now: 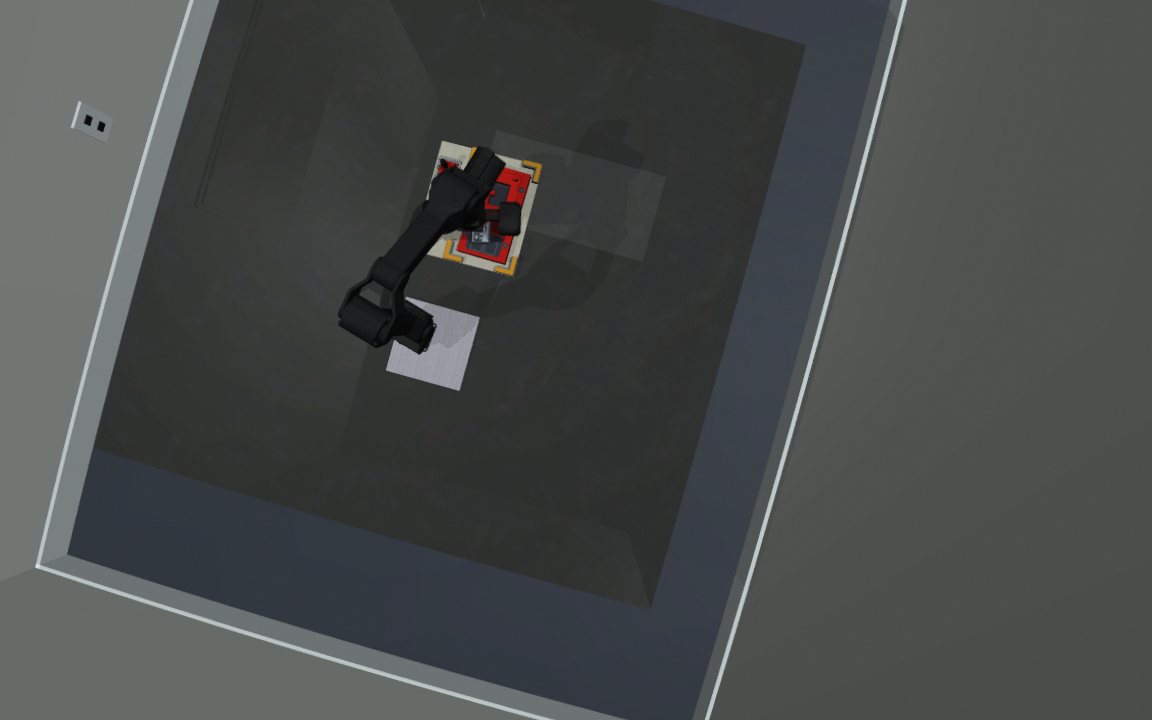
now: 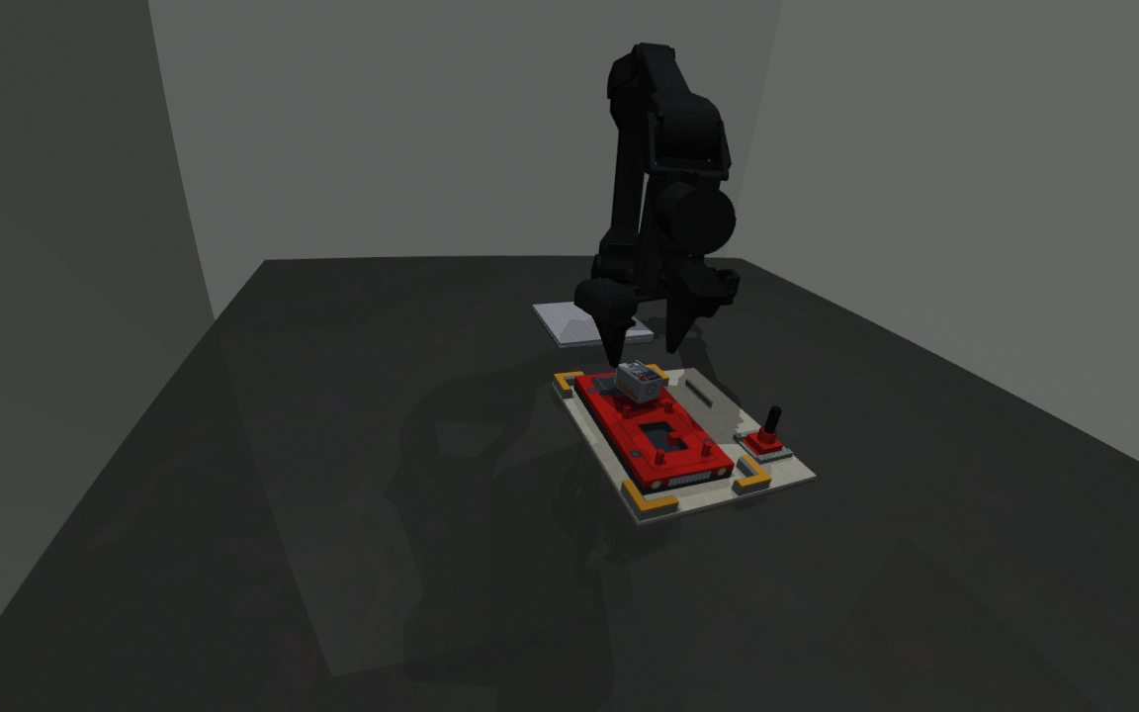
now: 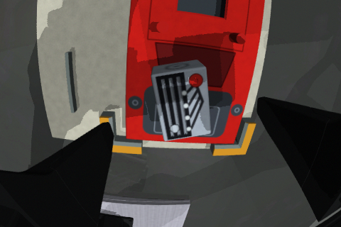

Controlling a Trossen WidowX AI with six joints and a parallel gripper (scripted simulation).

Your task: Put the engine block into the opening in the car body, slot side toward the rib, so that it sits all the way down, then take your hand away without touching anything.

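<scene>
Now: gripper tip 30 mm above the grey engine block.
</scene>
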